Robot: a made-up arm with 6 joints. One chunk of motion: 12 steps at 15 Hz.
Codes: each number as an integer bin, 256 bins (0 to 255) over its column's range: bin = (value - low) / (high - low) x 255, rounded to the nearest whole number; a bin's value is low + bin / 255 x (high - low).
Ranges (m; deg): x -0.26..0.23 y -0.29..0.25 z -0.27..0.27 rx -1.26..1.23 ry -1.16..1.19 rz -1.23..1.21
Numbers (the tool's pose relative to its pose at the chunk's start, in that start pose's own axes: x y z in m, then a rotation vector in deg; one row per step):
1: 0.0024 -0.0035 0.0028 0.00 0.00 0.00
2: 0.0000 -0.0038 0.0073 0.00 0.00 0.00
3: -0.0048 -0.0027 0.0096 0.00 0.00 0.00
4: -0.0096 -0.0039 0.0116 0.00 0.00 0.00
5: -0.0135 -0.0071 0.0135 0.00 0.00 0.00
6: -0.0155 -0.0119 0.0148 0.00 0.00 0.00
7: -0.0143 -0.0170 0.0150 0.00 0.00 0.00
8: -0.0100 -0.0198 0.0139 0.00 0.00 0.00
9: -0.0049 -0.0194 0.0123 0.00 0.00 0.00
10: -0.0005 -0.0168 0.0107 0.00 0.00 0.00
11: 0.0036 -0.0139 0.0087 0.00 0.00 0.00
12: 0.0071 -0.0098 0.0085 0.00 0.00 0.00
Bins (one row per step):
1: 137 135 129 129 126 129
2: 135 135 131 129 126 129
3: 133 136 132 129 126 129
4: 130 135 133 129 126 129
5: 128 134 134 129 126 129
6: 127 131 134 129 126 129
7: 128 129 135 129 126 129
8: 130 128 134 129 126 129
9: 133 128 133 129 126 129
10: 135 129 133 129 126 129
11: 137 130 132 129 126 129
12: 139 132 132 129 126 129

